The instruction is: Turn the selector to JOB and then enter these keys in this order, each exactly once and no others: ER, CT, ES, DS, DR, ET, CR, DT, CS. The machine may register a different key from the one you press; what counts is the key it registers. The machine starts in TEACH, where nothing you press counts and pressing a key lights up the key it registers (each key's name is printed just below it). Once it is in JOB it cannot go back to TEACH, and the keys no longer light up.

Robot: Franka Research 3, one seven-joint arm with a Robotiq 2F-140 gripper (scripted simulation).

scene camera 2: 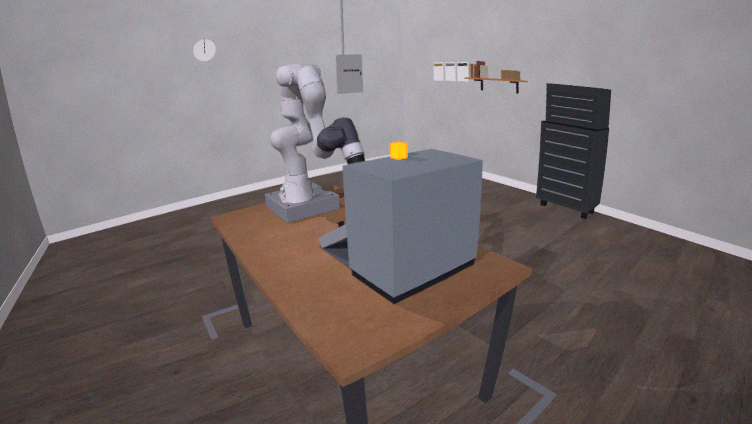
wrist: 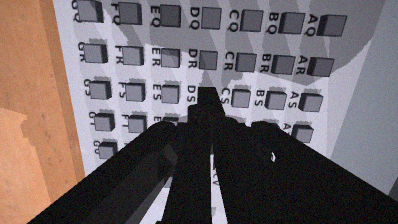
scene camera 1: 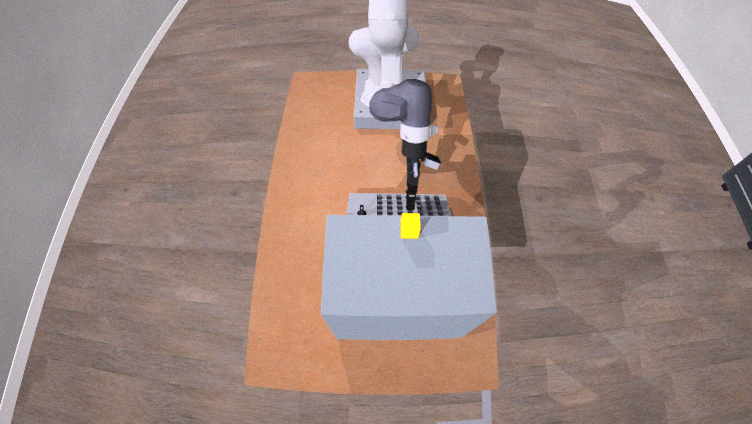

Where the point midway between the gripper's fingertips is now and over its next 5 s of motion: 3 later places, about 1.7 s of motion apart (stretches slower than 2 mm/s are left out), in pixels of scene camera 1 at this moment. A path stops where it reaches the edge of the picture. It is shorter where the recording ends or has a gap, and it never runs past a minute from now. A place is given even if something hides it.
My gripper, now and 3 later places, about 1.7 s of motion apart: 410, 208; 410, 211; 403, 202; 362, 198
